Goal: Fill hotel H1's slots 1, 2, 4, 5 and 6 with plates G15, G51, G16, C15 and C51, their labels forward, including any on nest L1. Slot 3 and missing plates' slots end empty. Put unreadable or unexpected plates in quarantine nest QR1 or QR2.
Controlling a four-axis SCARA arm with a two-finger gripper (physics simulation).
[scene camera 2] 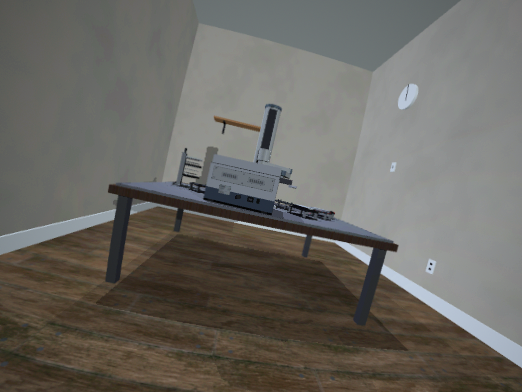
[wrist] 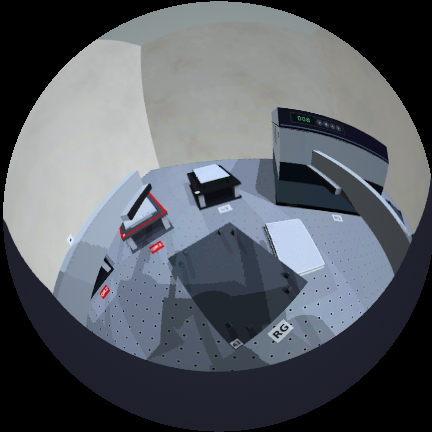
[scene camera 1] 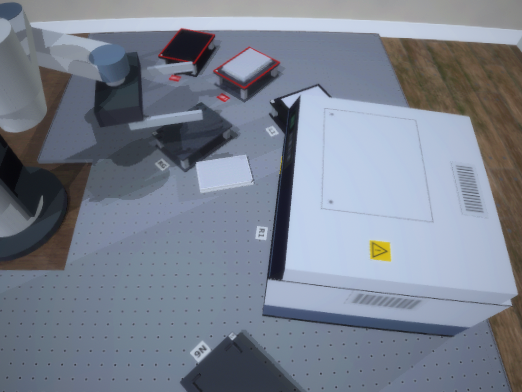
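Where they show: gripper, fingertip midpoint: [scene camera 2: 286,185] [wrist: 229,161] [scene camera 1: 197,88]; arm's base, origin of the base link: [scene camera 1: 15,213].
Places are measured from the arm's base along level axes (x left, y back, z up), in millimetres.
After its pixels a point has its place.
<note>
My gripper [scene camera 1: 198,92] @(x 196, y -443, z 192 mm) [wrist: 229,161] @(x 196, y -443, z 192 mm) is open and empty, its fingers wide apart above the dark regrip nest RG [scene camera 1: 192,131] @(x 191, y -418, z 63 mm) [wrist: 237,287] @(x 193, y -398, z 63 mm), which holds no plate. A white plate [scene camera 1: 225,173] @(x 86, y -500, z 27 mm) [wrist: 296,246] @(x 90, y -486, z 27 mm) lies flat on the table beside RG, towards R1; no label is readable on it. Another white plate [scene camera 1: 247,65] @(x 437, y -560, z 77 mm) [wrist: 142,212] @(x 402, y -530, z 76 mm) sits on red-edged QR1, partly behind a finger in the wrist view. Red-edged QR2 [scene camera 1: 187,46] @(x 555, y -377, z 62 mm) has a bare black top. A white plate [wrist: 211,173] @(x 275, y -700, z 77 mm) sits on nest L1 [wrist: 220,188] @(x 245, y -644, z 58 mm). A shelved rack [scene camera 2: 182,170] @(x -590, y -415, z 130 mm), possibly H1, stands at the left; its slots are too small to read.
A large white instrument [scene camera 1: 375,165] @(x -76, y -762, z 256 mm) [scene camera 2: 242,180] @(x -135, y -975, z 153 mm) [wrist: 326,150] @(x -5, y -615, z 174 mm) stands beside L1 and the R1 label [scene camera 1: 261,233] @(x -70, y -580, z 13 mm) [wrist: 337,218] @(x -68, y -576, z 13 mm), and partly hides L1 in scene camera 1. A dark nest [scene camera 1: 240,367] @(x -352, y -530, z 62 mm), apparently N6, is at the bottom of that view. The arm's column [scene camera 2: 269,130] @(x 5, y -78, z 652 mm) rises behind the instrument.
</note>
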